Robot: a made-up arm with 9 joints.
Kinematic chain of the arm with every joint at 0, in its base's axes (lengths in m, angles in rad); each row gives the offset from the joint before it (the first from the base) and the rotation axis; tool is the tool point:
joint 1: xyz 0 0 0.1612 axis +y
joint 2: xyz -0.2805 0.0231 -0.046 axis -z
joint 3: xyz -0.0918 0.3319 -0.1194 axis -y
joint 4: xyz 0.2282 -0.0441 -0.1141 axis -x
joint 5: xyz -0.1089 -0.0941 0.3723 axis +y
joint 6: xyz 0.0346 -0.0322 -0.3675 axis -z
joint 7: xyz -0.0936 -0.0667 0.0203 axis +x
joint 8: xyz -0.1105 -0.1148 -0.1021 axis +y
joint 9: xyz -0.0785 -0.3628 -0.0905 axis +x
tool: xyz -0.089 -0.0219 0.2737
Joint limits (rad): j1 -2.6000..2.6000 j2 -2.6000..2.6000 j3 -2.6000..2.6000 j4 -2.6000..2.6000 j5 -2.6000..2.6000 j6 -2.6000..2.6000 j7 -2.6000..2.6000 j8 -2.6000..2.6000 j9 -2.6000..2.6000
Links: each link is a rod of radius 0.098 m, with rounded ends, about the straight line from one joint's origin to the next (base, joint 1, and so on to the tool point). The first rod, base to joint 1, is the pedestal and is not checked.
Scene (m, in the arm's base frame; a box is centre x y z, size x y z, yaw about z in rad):
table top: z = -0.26
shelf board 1: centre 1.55 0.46 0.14 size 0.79 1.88 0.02 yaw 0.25
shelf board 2: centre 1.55 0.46 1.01 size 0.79 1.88 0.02 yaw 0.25
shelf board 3: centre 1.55 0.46 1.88 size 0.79 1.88 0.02 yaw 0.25
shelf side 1: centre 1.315 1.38 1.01 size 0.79 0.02 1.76 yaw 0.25
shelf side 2: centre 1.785 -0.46 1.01 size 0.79 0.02 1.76 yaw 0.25
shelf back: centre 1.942 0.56 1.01 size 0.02 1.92 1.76 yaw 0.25
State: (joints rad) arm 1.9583 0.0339 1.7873 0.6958 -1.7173 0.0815 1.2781 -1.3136 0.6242
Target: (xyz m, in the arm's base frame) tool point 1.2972 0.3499 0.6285
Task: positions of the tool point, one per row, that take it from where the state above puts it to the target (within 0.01 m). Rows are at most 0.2 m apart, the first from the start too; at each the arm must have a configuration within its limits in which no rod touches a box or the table.
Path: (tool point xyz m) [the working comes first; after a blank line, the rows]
Joints at the target: 2.0592 -0.0630 1.8617 0.6828 -1.8518 0.0475 1.2138 -1.3225 0.7098
Straight joint move there: clear.

1: 1.2972 0.3499 0.6285

